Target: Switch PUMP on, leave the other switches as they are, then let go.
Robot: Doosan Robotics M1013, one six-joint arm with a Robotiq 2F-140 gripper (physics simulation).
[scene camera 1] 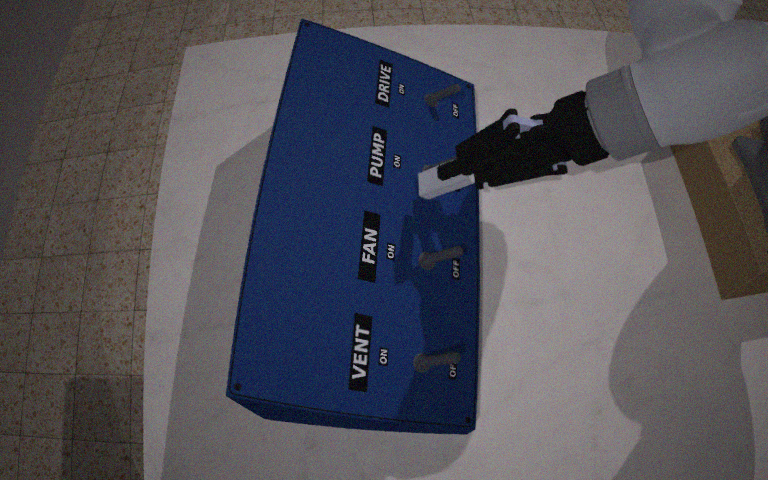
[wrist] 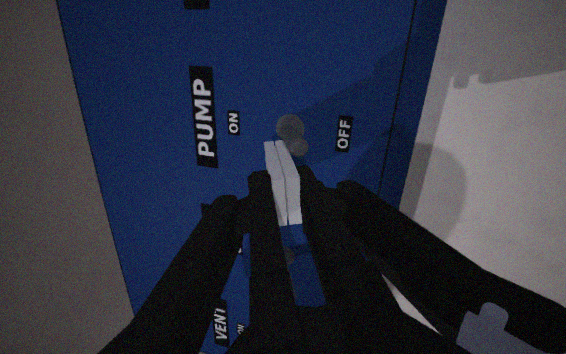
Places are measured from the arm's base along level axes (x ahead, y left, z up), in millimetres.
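Pixels of known places: gripper, fingertip midpoint: point(scene camera 1: 422, 186) point(wrist: 275, 158).
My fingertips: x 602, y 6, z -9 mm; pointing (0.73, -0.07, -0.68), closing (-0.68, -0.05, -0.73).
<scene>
Behind a point stands the place of what it marks.
The blue switch panel point(scene camera 1: 311, 186) {x 729, y 38, z 48 mm} point(wrist: 135, 100) {x 714, y -40, z 44 mm} carries four levers. The PUMP lever point(wrist: 290, 126) {x 581, y -23, z -3 mm} shows in the wrist view between its ON and OFF labels, with its round knob end a little toward OFF; in the scene view it is mostly hidden behind the fingers. The DRIVE lever point(scene camera 1: 444, 95) {x 565, y -131, z 4 mm}, FAN lever point(scene camera 1: 441, 256) {x 588, y 106, z 8 mm} and VENT lever point(scene camera 1: 437, 360) {x 599, y 224, z 9 mm} all lean toward OFF. My gripper point(scene camera 1: 428, 183) {x 602, y 6, z -9 mm} point(wrist: 275, 158) {x 602, y 6, z -9 mm} is shut and empty, its pale fingertips together right beside the PUMP lever's knob, on the ON side. Whether they touch it I cannot tell.
The panel lies on a white table top point(scene camera 1: 566, 237) {x 387, y 30, z -108 mm} with tiled floor point(scene camera 1: 84, 226) beyond. My arm point(scene camera 1: 696, 96) {x 374, y 67, z 256 mm} comes in from the upper right. A brown box-like object point(scene camera 1: 707, 226) {x 134, y 25, z -86 mm} is at the right edge. The FAN lever stands close to the gripper's shadow.
</scene>
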